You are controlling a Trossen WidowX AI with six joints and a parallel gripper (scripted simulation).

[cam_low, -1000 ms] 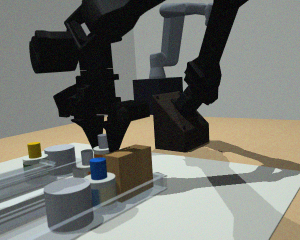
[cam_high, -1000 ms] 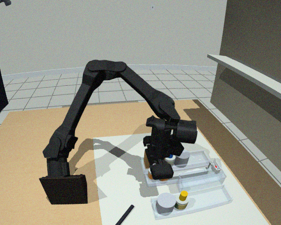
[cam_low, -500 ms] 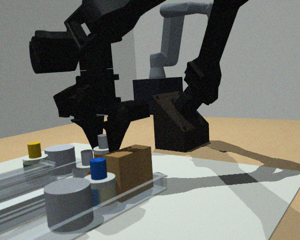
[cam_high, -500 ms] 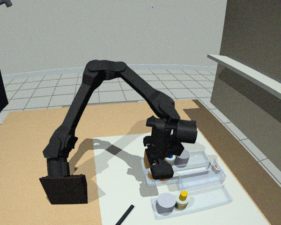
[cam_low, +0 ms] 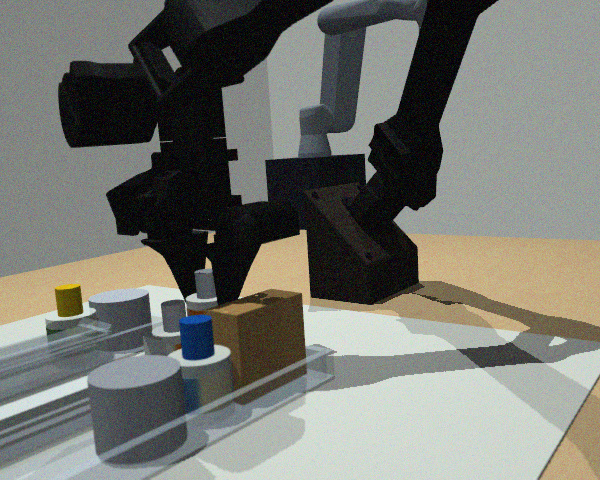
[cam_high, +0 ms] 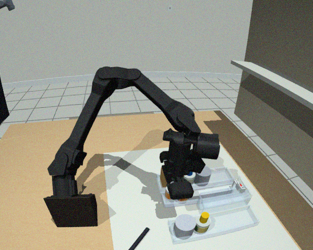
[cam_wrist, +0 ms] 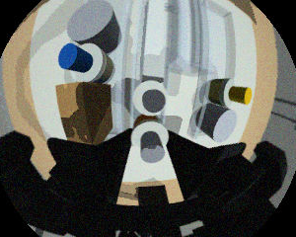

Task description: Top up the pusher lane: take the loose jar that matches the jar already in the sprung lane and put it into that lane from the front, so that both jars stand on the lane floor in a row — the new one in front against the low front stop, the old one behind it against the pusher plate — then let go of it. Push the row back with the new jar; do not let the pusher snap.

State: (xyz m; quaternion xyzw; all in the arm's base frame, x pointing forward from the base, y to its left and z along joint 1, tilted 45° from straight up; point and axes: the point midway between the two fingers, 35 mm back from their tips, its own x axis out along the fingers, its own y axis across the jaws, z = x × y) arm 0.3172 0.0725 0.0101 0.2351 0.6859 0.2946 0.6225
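My gripper tip is 10 mm short of the brown box, 80 mm to the right of it and 10 mm above it. Also, from my gripper tip: black rod 130 mm behind, 170 mm to the right, 40 mm below; then clear sprung lane 150 mm ahead, 20 mm to the right, 30 mm below.
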